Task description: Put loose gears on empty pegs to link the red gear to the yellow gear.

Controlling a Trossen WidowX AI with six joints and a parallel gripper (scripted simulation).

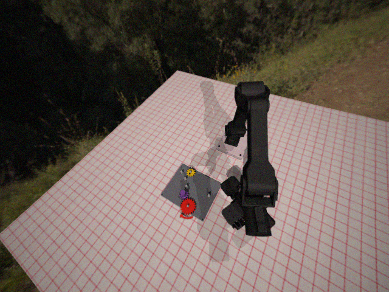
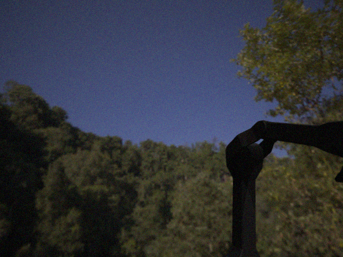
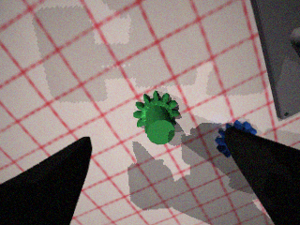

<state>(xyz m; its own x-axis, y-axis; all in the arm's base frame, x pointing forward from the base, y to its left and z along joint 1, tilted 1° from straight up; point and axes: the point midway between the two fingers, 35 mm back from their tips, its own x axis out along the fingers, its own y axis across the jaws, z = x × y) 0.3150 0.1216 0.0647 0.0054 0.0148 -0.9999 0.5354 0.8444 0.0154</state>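
My gripper tip is 4 cm above the green gear. Round my gripper tip: purple gear (3 cm ahead, 23 cm to the right, 3 cm below); then blue gear (8 cm behind, 5 cm to the right, 4 cm below); then red gear (6 cm ahead, 20 cm to the right, 4 cm below).
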